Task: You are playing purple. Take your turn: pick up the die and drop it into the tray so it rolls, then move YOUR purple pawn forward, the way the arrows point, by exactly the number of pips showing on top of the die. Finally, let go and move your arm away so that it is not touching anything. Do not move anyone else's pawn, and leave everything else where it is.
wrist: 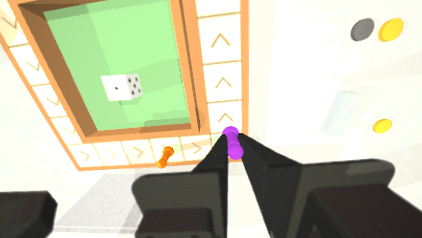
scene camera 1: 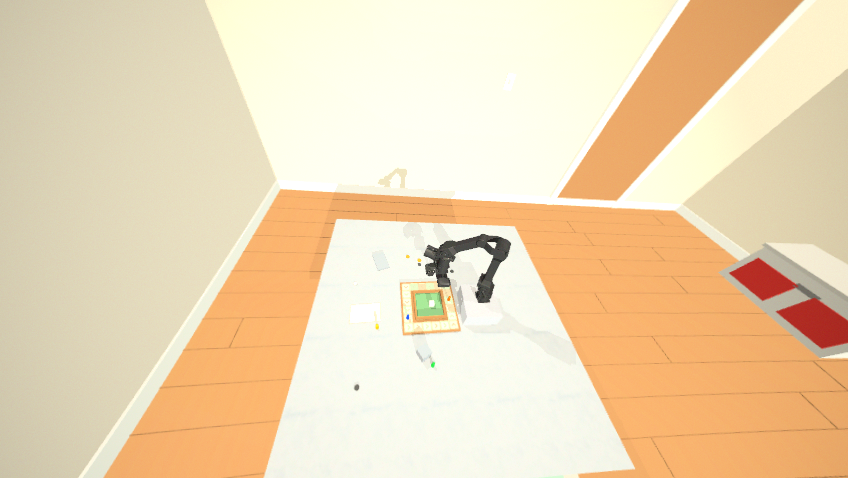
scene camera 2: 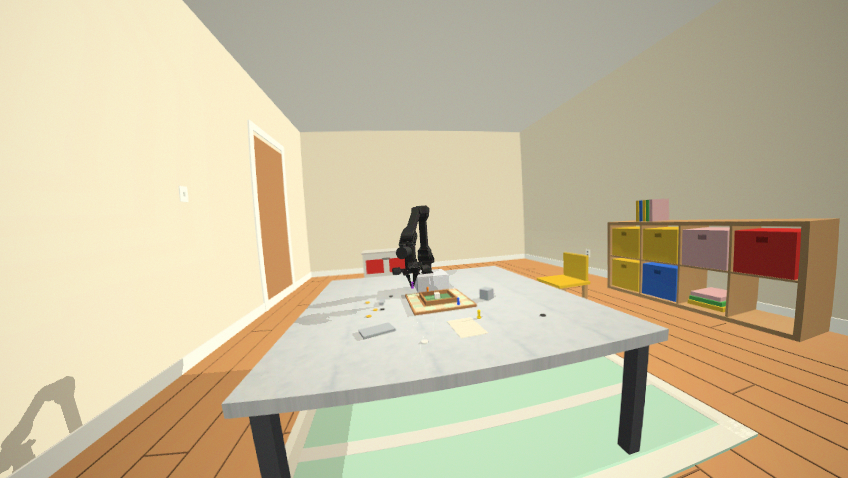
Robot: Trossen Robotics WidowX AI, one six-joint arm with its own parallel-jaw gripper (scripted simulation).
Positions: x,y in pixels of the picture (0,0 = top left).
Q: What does the gripper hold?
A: A purple pawn.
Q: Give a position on a white die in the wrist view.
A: At 121,87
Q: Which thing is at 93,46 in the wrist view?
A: A green tray.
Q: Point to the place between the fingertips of the gripper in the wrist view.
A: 231,138
